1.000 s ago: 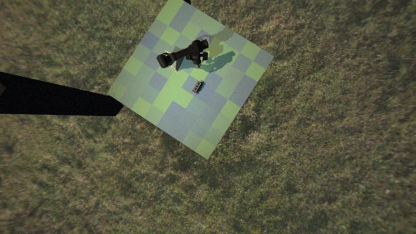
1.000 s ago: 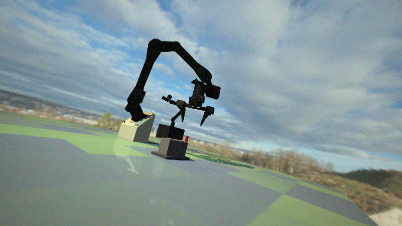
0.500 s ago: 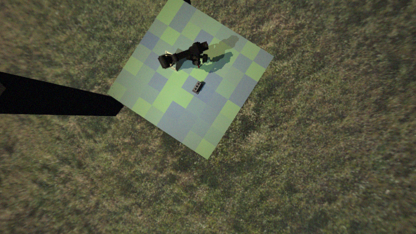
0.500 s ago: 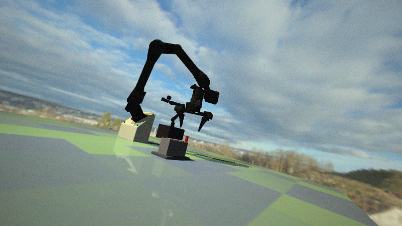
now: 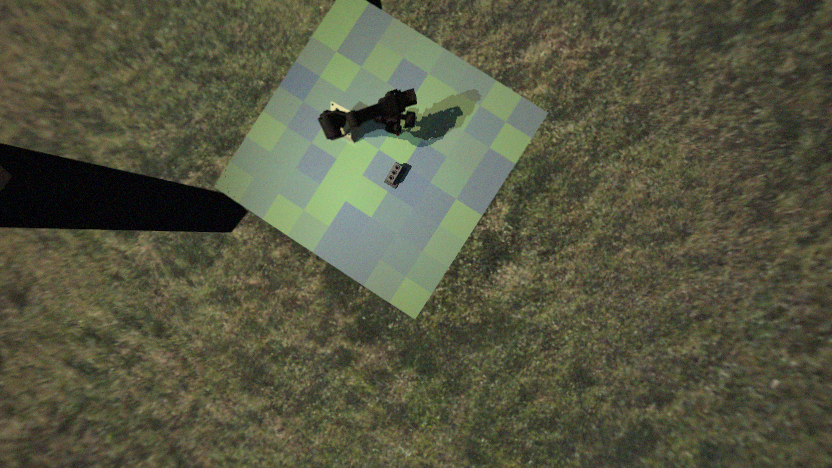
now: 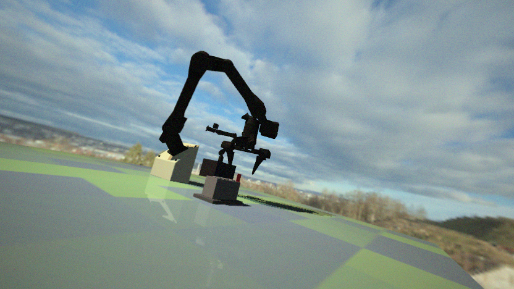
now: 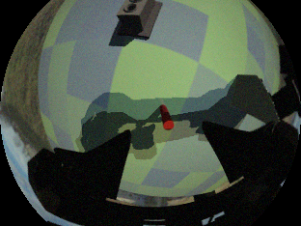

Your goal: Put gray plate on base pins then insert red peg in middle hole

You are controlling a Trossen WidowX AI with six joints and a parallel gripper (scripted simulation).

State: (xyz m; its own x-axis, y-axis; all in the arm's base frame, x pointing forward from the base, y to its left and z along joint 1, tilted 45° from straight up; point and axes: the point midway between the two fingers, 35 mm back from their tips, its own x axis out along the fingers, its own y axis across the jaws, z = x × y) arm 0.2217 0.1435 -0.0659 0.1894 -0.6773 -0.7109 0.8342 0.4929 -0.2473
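The red peg is 50 mm below my gripper tip. From my gripper tip the other things lie so: dark base (180 mm to the right, 130 mm ahead, 80 mm below); then gray plate (180 mm to the right, 130 mm ahead, 40 mm below).
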